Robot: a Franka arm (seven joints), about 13 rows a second.
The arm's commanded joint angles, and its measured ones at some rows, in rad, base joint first. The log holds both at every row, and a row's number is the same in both.
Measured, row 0: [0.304, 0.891, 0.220, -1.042, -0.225, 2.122, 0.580]
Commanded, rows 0 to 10: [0.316, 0.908, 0.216, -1.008, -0.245, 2.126, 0.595]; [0.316, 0.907, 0.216, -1.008, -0.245, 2.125, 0.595]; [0.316, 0.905, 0.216, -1.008, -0.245, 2.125, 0.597]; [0.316, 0.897, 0.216, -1.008, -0.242, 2.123, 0.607]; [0.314, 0.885, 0.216, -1.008, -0.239, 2.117, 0.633]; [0.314, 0.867, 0.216, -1.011, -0.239, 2.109, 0.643]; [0.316, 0.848, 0.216, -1.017, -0.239, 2.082, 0.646]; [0.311, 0.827, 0.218, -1.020, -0.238, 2.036, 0.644]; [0.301, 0.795, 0.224, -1.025, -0.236, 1.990, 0.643]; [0.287, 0.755, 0.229, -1.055, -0.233, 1.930, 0.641]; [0.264, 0.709, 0.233, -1.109, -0.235, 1.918, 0.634]
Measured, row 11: [0.297, 0.807, 0.221, -1.014, -0.225, 1.967, 0.609]
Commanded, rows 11 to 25: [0.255, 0.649, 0.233, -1.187, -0.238, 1.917, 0.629]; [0.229, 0.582, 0.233, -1.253, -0.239, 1.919, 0.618]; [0.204, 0.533, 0.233, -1.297, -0.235, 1.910, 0.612]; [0.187, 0.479, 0.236, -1.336, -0.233, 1.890, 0.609]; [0.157, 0.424, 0.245, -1.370, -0.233, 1.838, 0.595]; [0.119, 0.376, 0.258, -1.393, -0.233, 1.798, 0.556]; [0.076, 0.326, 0.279, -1.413, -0.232, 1.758, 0.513]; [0.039, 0.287, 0.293, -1.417, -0.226, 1.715, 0.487]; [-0.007, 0.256, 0.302, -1.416, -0.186, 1.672, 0.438]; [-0.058, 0.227, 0.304, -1.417, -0.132, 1.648, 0.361]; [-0.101, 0.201, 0.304, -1.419, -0.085, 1.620, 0.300]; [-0.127, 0.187, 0.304, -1.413, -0.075, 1.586, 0.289]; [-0.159, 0.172, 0.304, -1.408, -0.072, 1.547, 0.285]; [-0.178, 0.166, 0.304, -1.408, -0.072, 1.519, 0.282]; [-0.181, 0.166, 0.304, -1.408, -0.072, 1.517, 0.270]
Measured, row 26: [-0.156, 0.190, 0.288, -1.375, -0.090, 1.532, 0.297]
